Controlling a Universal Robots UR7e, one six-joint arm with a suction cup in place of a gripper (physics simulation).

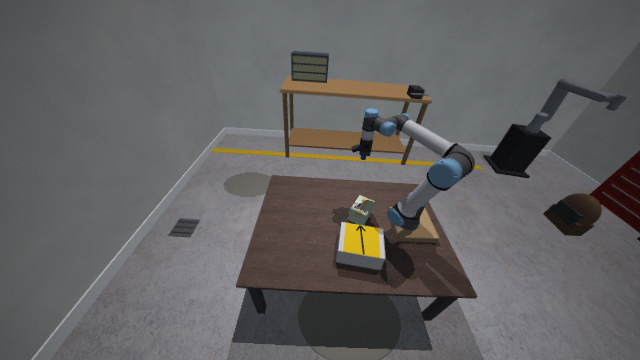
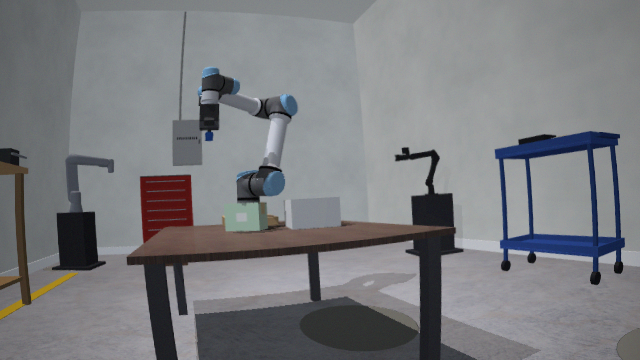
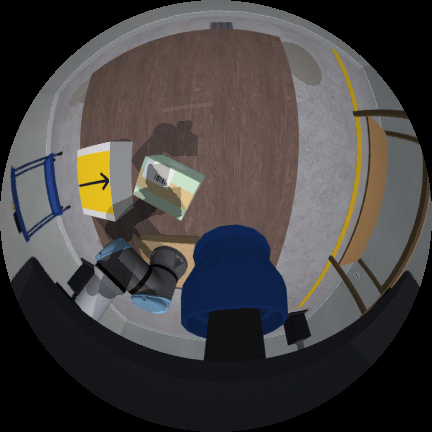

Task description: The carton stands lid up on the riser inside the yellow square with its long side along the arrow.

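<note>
The pale green carton (image 1: 361,210) (image 2: 245,216) (image 3: 170,185) stands on the table, off the riser and near the side its arrow points to. Its upper face shows a tan strip and a white barcode label. It sits turned at an angle to the arrow. The riser (image 1: 361,260) (image 2: 313,213) (image 3: 121,175) is a light grey box with a yellow square (image 1: 351,246) (image 3: 92,200) and black arrow (image 1: 362,240) (image 3: 95,183) on top. My gripper (image 1: 363,157) (image 2: 209,136) (image 3: 234,280), a blue suction cup, hangs high above the table, open, holding nothing, apart from the carton.
The brown table (image 1: 295,225) (image 2: 300,245) (image 3: 240,125) also bears the arm's wooden base board (image 1: 425,236). A wooden shelf bench (image 1: 350,87) stands behind it. A blue cart (image 2: 560,245) (image 3: 51,185) and a red drawer cabinet (image 2: 166,205) stand away from the table.
</note>
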